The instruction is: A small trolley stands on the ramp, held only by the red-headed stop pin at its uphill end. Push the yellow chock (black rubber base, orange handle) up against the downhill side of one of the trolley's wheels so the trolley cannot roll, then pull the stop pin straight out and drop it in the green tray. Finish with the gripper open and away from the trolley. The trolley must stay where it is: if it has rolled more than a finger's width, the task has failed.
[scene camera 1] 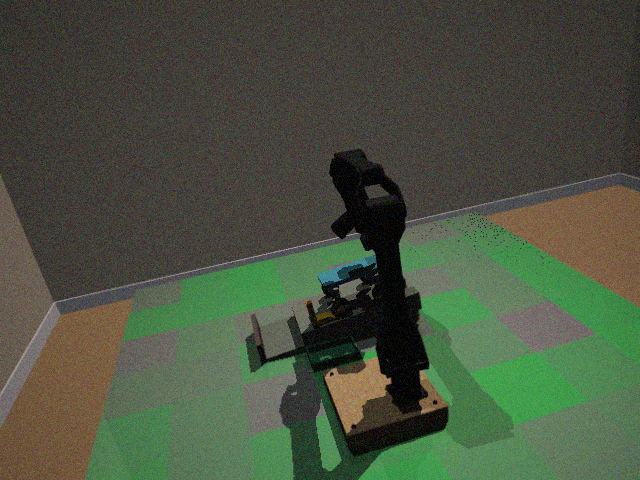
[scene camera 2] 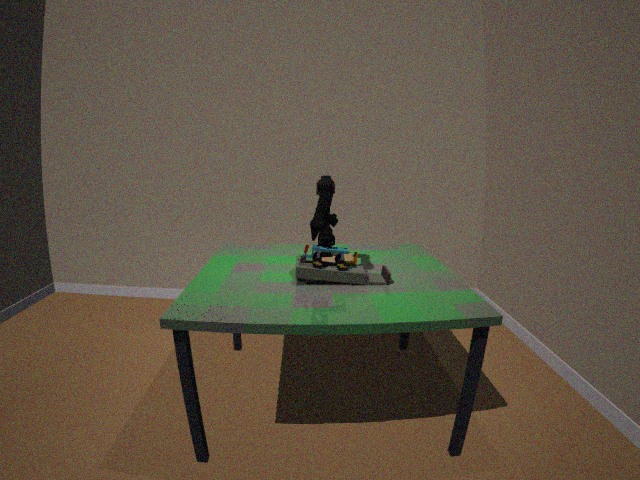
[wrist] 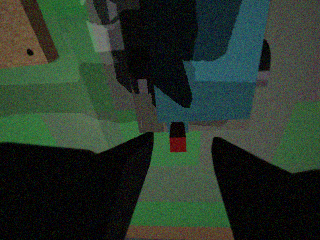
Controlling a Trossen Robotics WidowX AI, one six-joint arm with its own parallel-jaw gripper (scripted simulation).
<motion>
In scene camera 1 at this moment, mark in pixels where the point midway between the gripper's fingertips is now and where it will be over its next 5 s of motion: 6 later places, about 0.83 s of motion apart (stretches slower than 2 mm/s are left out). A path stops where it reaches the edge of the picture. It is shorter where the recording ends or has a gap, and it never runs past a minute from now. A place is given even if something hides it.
My gripper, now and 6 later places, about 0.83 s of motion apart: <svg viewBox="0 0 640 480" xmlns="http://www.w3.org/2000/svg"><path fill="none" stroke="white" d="M379 253L388 256L392 264L395 271L393 267L392 262L395 257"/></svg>
</motion>
